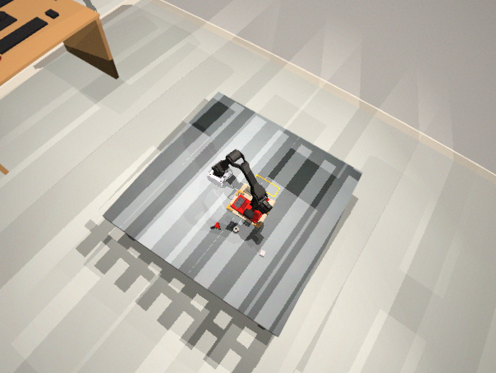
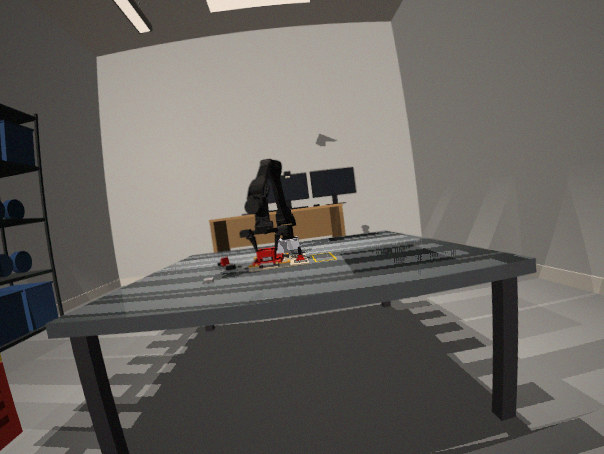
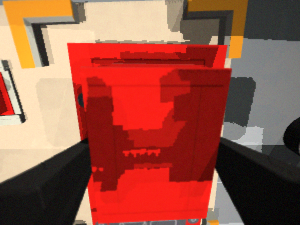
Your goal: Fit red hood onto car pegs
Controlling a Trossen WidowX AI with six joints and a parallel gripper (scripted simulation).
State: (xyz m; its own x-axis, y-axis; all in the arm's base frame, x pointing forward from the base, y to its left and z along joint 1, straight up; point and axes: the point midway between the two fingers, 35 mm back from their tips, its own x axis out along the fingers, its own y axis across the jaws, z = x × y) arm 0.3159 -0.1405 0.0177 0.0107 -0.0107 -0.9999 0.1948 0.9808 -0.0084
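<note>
My gripper tip is 10 mm below the red hood.
</note>
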